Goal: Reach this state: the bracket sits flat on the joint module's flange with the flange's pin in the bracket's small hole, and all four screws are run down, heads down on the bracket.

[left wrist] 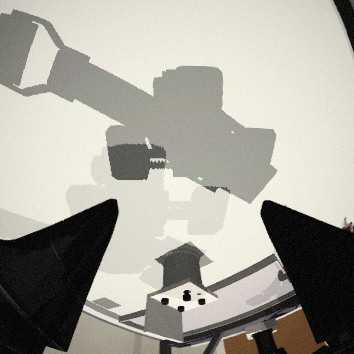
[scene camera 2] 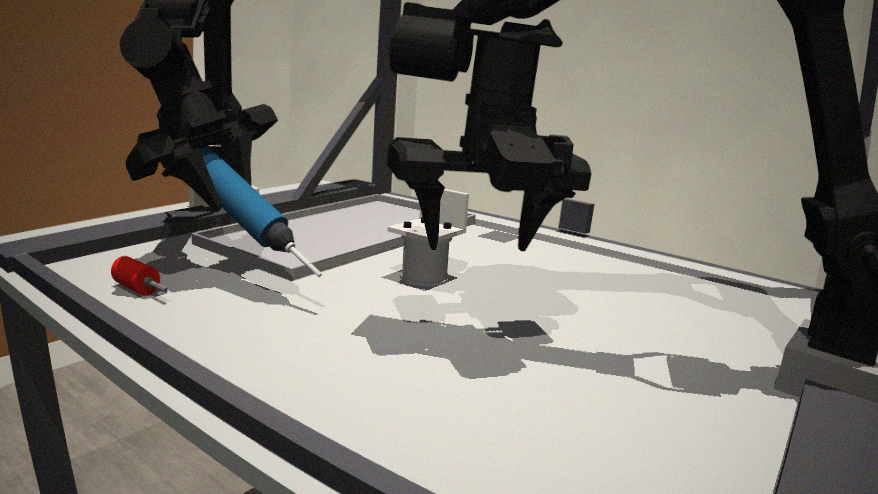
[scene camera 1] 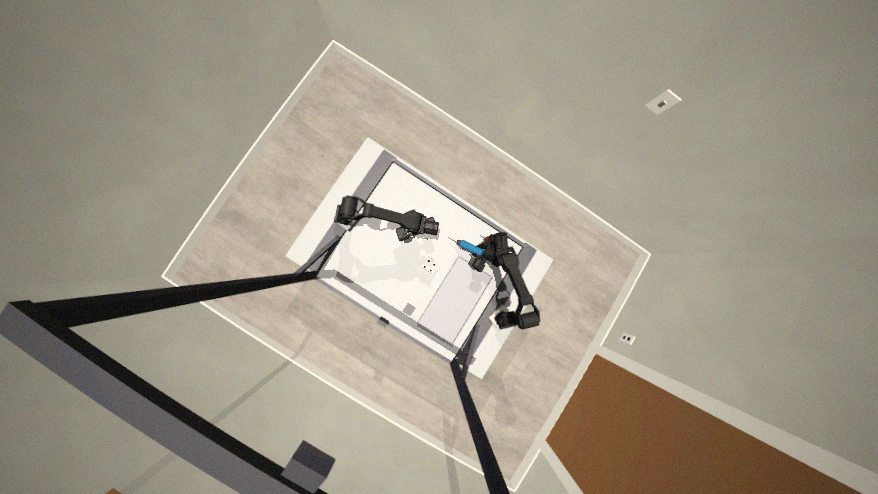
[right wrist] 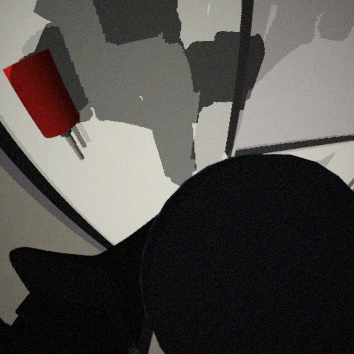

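Seen in the pictures: left gripper, fingertip midpoint: [left wrist: 190, 207] [scene camera 2: 478, 249]; right gripper, fingertip midpoint: [scene camera 2: 234, 204] [scene camera 1: 474, 250]; left arm's base, origin of the base link: [scene camera 2: 844, 346]; right arm's base, origin of the base link: [left wrist: 261, 332] [scene camera 1: 502, 318].
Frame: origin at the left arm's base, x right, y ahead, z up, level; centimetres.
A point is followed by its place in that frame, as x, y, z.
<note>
The bracket [scene camera 1: 428, 265] @[-7.1, 48.0, 2.2] [scene camera 2: 455, 208] @[-4.3, 46.7, 4.5] [left wrist: 162, 320] @[-4.4, 48.0, 4.6], a white plate with an upright wall, sits on the grey cylindrical joint module [scene camera 2: 424, 264] @[-9.5, 46.6, -1.8] [left wrist: 181, 270] @[-8.7, 46.0, -0.7]. Several black screws stand heads up on its plate in the left wrist view; one screw [left wrist: 187, 295] @[-9.2, 46.3, 2.9] looks taller than the others. Whether the pin is in the small hole cannot be made out. My left gripper [scene camera 2: 478, 248] @[-16.5, 33.3, 4.6] [left wrist: 190, 207] @[-16.5, 33.3, 4.6] is open and empty, above table height near the module. My right gripper [scene camera 2: 230, 190] @[-27.1, 61.1, 5.2] is shut on the blue screwdriver [scene camera 1: 470, 247] @[-26.9, 58.4, 7.5] [scene camera 2: 245, 199] @[-28.0, 57.0, 6.7], tilted in the air; its dark handle end [right wrist: 250, 250] fills much of the right wrist view.
A red tool [scene camera 2: 135, 275] @[-39.1, 63.5, -1.8] [right wrist: 42, 95] @[-37.2, 66.7, -1.3] with a thin metal shaft lies on the table below the right gripper. A shallow pale tray [scene camera 1: 454, 307] @[1.6, 73.0, -4.0] [scene camera 2: 291, 270] @[-21.4, 57.6, -3.1] lies beside the module. Dark rails edge the table, and frame posts rise at its corners.
</note>
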